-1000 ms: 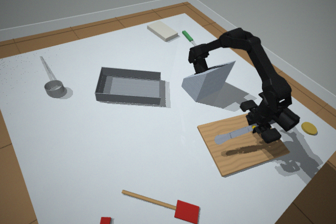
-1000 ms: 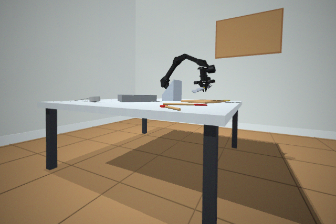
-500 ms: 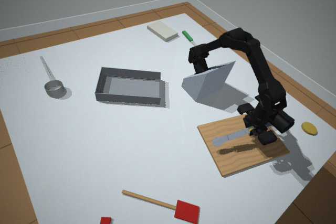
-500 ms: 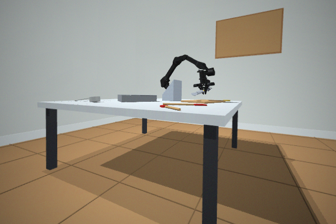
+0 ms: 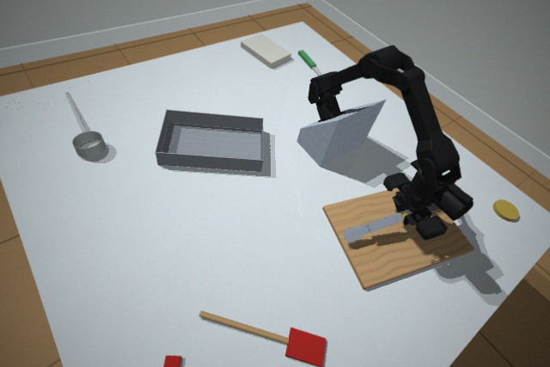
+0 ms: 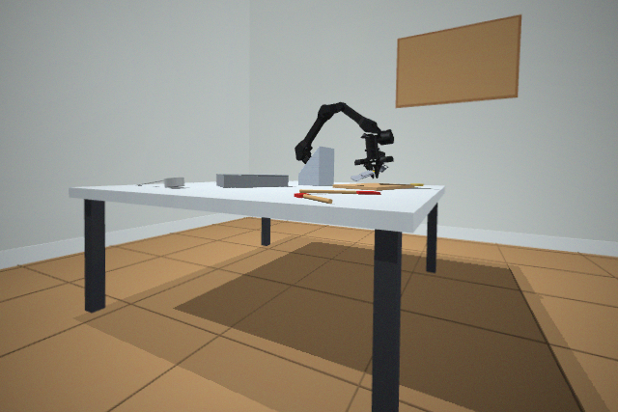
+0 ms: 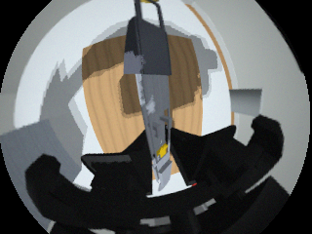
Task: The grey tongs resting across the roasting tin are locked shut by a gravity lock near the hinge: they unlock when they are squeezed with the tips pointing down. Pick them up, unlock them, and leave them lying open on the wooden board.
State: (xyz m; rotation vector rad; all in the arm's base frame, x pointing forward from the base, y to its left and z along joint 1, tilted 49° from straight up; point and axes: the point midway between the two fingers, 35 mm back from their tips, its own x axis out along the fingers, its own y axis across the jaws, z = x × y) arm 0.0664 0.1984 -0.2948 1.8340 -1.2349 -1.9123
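The wooden board is 40 mm below my gripper tip. From my gripper tip the other things lie so: grey roasting tin (540 mm to the right, 240 mm ahead, 20 mm below); then red-bladed spatula (450 mm ahead, 40 mm below, 20 mm to the right); then yellow disc (340 mm behind, 180 mm to the left, 40 mm below).
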